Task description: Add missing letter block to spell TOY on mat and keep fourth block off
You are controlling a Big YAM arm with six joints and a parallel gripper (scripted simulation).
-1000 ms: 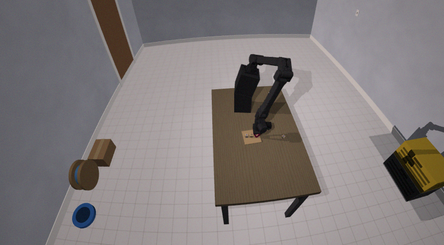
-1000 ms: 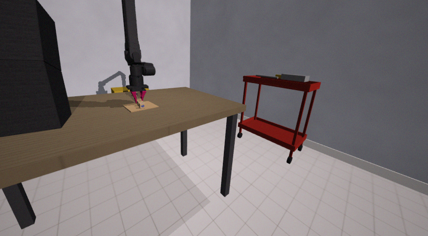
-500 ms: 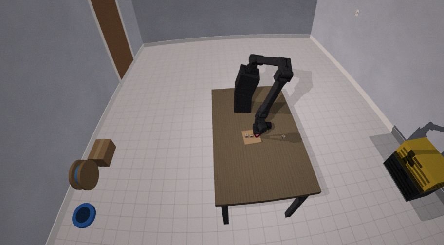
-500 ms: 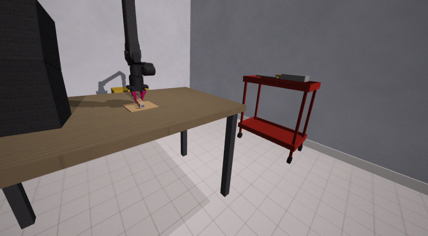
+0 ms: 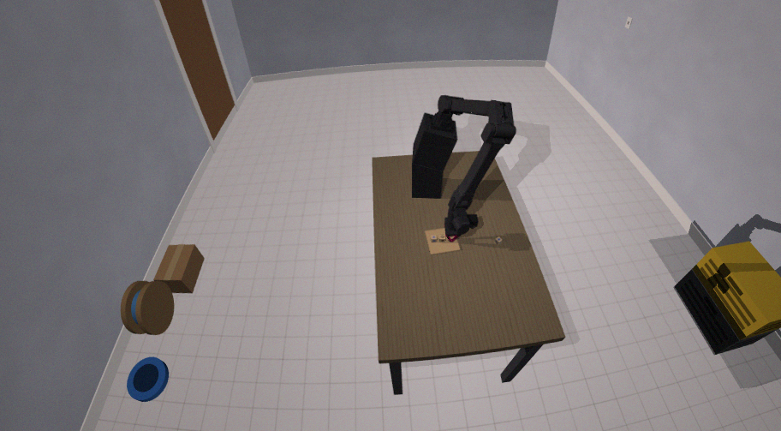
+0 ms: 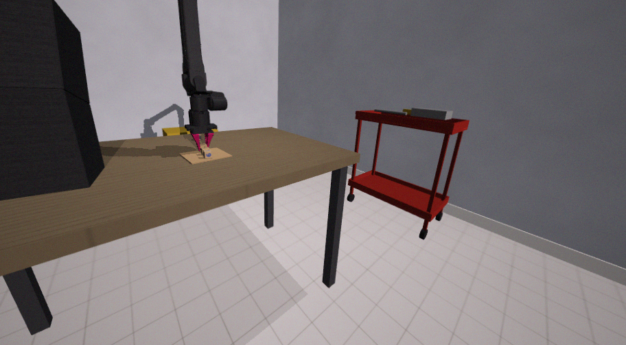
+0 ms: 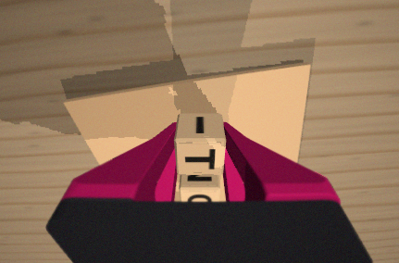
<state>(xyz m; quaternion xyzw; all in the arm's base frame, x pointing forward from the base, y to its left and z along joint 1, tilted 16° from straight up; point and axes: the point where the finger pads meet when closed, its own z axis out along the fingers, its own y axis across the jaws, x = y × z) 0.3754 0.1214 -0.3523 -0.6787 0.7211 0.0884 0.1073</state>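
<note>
Right now the light wooden block is right at my hand. Round my hand: tan mat (4 cm to the right, 2 cm below).
</note>
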